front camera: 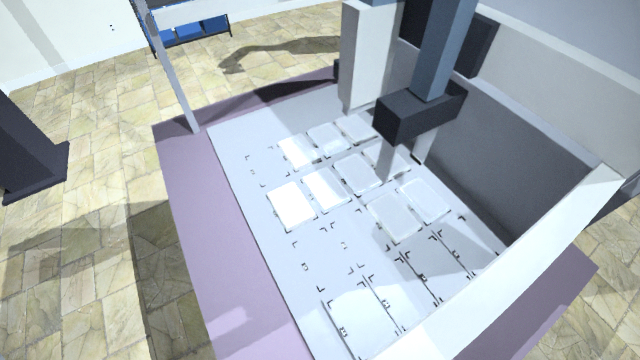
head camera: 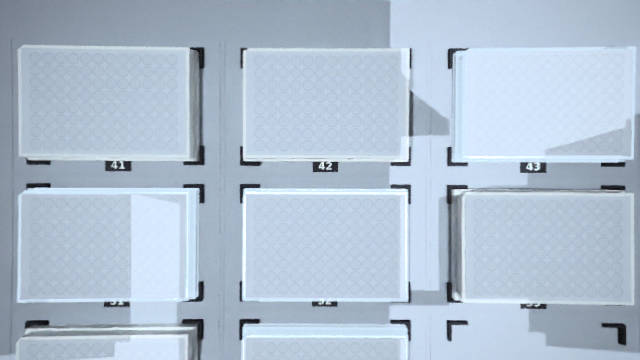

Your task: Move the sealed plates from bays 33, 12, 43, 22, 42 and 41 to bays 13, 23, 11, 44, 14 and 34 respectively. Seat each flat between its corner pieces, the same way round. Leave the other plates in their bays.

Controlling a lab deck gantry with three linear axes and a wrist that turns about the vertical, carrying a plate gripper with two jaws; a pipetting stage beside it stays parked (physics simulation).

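Places are measured from the robot's base along level axes (x ahead, y left, z up), in centimetres.
Where they show: gripper, between the fingertips: (front camera: 399,168); robot's base, origin of its link: (front camera: 244,157).
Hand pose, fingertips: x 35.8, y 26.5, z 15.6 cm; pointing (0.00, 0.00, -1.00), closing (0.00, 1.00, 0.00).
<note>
Each offset is from my fingertips to the top centre of the thing. "spot": to the spot under its first point.
Sealed plates sit in bays 33 @(dx +3.8, dy -0.6, dz -14.2 cm) (front camera: 394,216) (head camera: 545,250), 43 (front camera: 424,200) (head camera: 545,105), 12 (front camera: 291,205), 22 (front camera: 326,189) (head camera: 325,347), 42 (front camera: 401,161) (head camera: 325,102) and 41 @(dx -29.0, dy +10.3, dz -14.2 cm) (front camera: 355,127) (head camera: 105,102). Bays 11 @(spot: dx -29.3, dy -26.4, dz -15.6 cm) (front camera: 252,171), 13 (front camera: 305,266), 23 (front camera: 343,245), 14 (front camera: 343,331), 34 (front camera: 423,277) and 44 @(spot: dx +20.2, dy +5.3, dz -14.2 cm) (front camera: 455,254) hold no plate. My gripper (front camera: 400,170) is open, with nothing between its jaws. In the front view one jaw partly covers plate 42; the height above the deck is hard to tell. The jaws do not show in the head view.
Other plates sit in bays 21 @(dx -29.1, dy -11.1, dz -14.2 cm) (front camera: 298,151) (head camera: 105,349), 31 (front camera: 328,139) (head camera: 105,250) and 32 @(dx -12.6, dy -0.5, dz -14.2 cm) (front camera: 357,172) (head camera: 325,250). The pale pipetting stage (front camera: 367,60) stands behind the gripper. A dark wall (front camera: 515,165) runs along the deck's right side.
</note>
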